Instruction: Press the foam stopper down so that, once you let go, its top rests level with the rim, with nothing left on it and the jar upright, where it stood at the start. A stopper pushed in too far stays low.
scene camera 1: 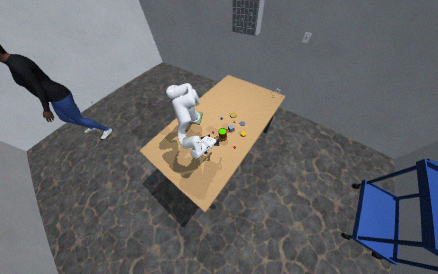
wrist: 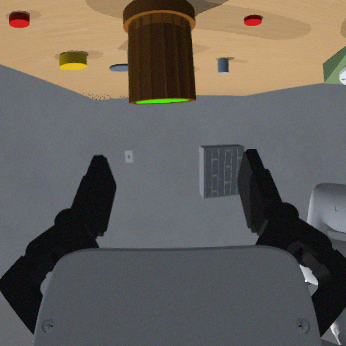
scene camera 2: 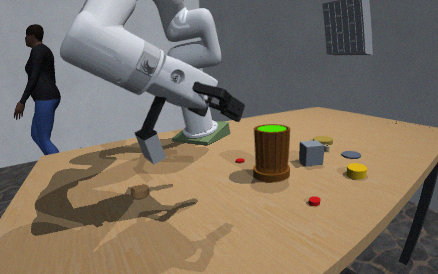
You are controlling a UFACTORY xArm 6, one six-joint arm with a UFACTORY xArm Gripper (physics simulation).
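The brown ribbed jar [scene camera 1: 223,137] [scene camera 2: 272,154] [wrist: 161,62] stands upright on the table, on its wider foot. The bright green foam stopper [scene camera 1: 223,131] [scene camera 2: 271,128] [wrist: 162,101] sits in its mouth, ringed by the brown rim. Its top looks close to the rim; the exact height cannot be told. Nothing lies on it. My gripper [scene camera 1: 212,139] [scene camera 2: 194,129] [wrist: 174,167] is open with nothing between the fingers. It is tilted, above the table to the left of the jar in scene camera 2, apart from the jar.
A blue-grey cube [scene camera 1: 231,128] [scene camera 2: 311,153] stands beside the jar. Near it are a yellow cylinder [scene camera 2: 356,171] [wrist: 73,61], a flat blue disc [scene camera 2: 351,155] and an olive disc [scene camera 2: 323,140]. Red discs [scene camera 2: 240,160] [scene camera 2: 314,201] lie either side. A tan disc [scene camera 2: 140,191] lies below the gripper.
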